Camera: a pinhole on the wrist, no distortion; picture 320 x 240 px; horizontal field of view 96.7 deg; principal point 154.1 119.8 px. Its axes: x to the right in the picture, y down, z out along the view. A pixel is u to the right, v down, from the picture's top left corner.
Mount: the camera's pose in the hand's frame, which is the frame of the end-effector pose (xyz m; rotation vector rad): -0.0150 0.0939 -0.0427 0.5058 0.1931 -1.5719
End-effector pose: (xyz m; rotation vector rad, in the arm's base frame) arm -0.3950 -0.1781 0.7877 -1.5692 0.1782 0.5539
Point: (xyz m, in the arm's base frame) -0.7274 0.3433 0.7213
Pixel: 69 115
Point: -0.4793 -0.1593 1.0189
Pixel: 285 43
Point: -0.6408 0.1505 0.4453
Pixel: outside the picture
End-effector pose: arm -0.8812 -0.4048 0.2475 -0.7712 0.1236 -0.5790
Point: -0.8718 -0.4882 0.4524
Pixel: 275 204
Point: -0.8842 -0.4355 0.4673
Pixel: 242 176
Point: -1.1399 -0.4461 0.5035
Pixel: 299 75
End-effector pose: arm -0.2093 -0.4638 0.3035 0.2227 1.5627 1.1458
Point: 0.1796 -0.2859 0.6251
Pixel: 65 81
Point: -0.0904 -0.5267 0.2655
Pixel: 260 113
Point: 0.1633 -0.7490 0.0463
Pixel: 305 100
